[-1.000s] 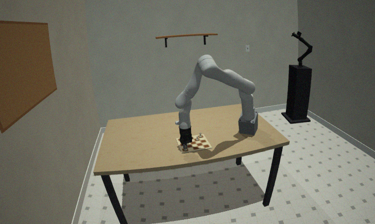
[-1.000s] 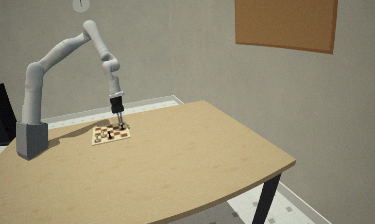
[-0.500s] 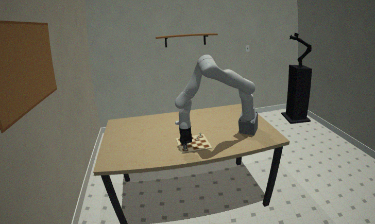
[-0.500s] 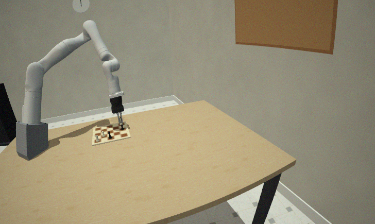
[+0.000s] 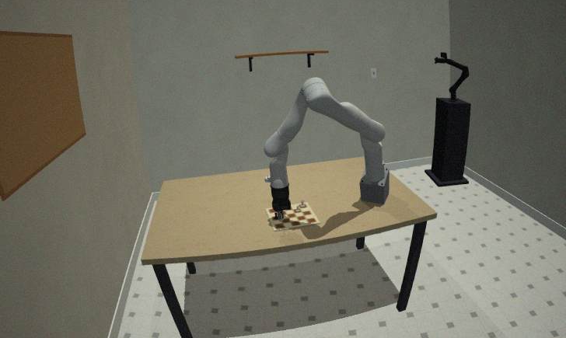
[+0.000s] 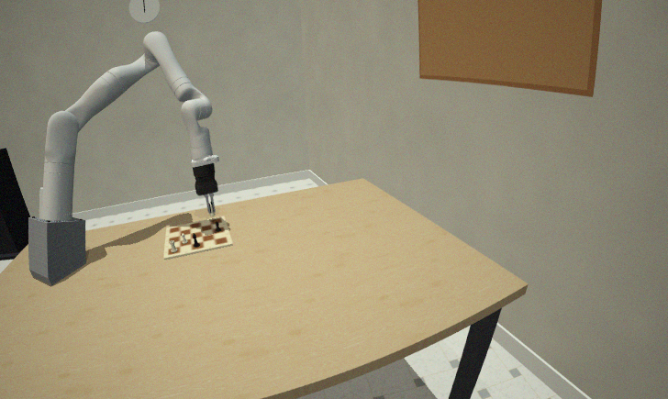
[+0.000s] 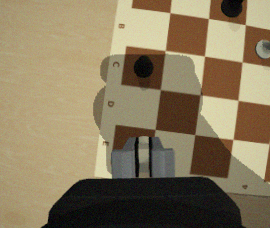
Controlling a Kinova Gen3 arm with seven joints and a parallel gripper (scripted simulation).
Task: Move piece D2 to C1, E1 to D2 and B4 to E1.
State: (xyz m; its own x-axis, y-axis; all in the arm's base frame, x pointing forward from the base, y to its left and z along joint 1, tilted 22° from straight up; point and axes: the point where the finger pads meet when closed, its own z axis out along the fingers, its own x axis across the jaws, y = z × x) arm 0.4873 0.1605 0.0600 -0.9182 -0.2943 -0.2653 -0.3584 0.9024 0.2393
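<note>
My hand is 50 mm past the chessboard, 90 mm to the left of it and 60 mm above it. The rest, counted from my hand: white piece: 10 mm below.
</note>
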